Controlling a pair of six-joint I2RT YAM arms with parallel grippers.
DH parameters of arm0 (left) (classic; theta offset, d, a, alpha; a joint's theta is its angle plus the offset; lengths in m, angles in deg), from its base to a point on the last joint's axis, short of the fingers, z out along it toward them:
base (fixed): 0 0 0 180
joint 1: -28.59 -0.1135 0.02 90
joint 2: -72.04 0 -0.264 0
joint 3: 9.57 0 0.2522 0
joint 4: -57.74 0 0.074 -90
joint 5: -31.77 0 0 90
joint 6: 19.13 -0.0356 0 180
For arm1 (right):
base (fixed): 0 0 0 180
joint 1: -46.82 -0.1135 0.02 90
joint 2: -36.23 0 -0.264 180
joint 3: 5.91 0 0.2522 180
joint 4: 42.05 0 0.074 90
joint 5: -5.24 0 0 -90
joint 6: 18.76 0.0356 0 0
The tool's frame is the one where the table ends.
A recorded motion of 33 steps. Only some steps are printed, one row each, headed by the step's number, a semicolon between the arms.
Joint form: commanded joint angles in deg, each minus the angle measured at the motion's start. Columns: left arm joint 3, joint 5, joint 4, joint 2, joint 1, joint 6; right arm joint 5, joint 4, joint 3, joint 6, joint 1, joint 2.
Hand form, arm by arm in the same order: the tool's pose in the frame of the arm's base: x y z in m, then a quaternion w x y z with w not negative. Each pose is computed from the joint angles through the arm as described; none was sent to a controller.
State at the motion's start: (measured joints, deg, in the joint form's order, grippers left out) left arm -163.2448 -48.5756 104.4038 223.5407 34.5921 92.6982; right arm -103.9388 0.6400 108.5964 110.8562 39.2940 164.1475
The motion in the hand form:
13: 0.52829 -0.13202 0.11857 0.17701 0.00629 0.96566 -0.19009; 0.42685 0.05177 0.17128 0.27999 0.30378 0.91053 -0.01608
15: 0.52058 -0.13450 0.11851 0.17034 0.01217 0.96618 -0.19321; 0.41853 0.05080 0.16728 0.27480 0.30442 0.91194 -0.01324
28: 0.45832 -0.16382 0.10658 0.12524 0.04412 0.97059 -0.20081; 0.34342 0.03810 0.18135 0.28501 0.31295 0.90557 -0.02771
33: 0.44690 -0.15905 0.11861 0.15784 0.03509 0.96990 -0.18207; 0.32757 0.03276 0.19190 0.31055 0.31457 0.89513 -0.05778
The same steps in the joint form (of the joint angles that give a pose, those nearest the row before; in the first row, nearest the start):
13: 11.27 6.83 10.66 -1.97 6.97 -5.84; 3.60 -0.88 -16.87 1.42 -0.66 -11.06
15: 14.91 7.33 9.61 -3.94 7.38 -6.11; 4.13 -1.90 -19.66 1.64 -0.65 -12.37
28: 37.53 8.37 1.99 -14.97 12.37 -5.30; 1.94 -4.57 -38.55 2.12 -0.55 -29.00
33: 43.58 4.96 -2.30 -19.79 12.50 -4.34; -2.42 -4.82 -41.74 1.13 -0.47 -33.60

